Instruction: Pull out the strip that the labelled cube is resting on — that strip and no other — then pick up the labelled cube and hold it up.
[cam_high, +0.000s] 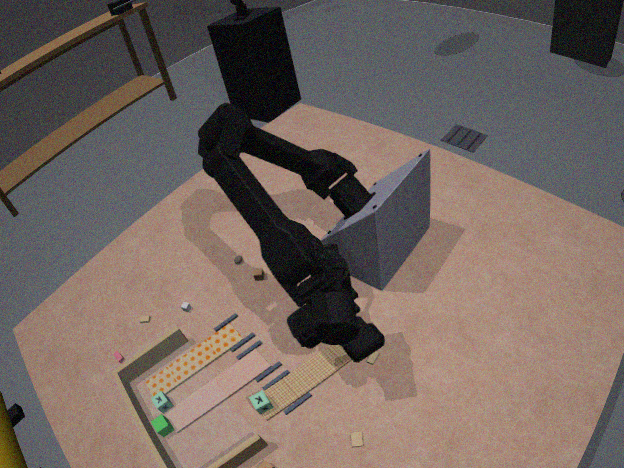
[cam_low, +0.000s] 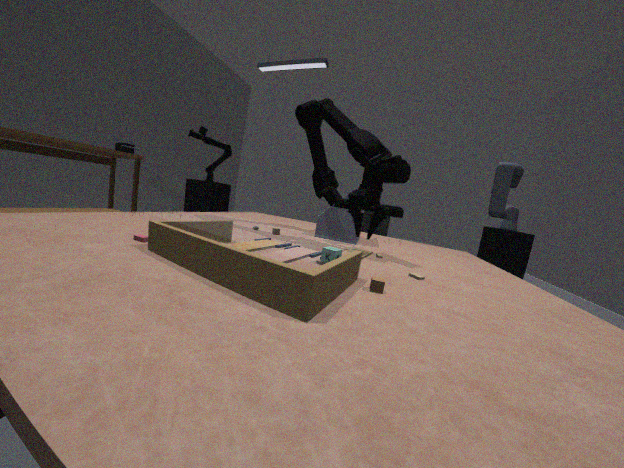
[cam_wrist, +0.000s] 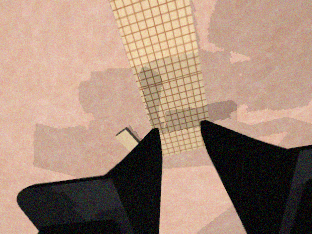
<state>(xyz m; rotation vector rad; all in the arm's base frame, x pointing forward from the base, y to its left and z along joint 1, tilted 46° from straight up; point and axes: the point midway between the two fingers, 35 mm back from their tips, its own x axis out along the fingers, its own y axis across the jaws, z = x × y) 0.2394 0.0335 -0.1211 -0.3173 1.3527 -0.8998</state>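
The grid strip is 8 cm ahead of my gripper tip, 4 cm below it and 3 cm to the right of it. The rest, counted from my gripper tip: pink piece: 42 cm to the right, 32 cm ahead, 4 cm below.
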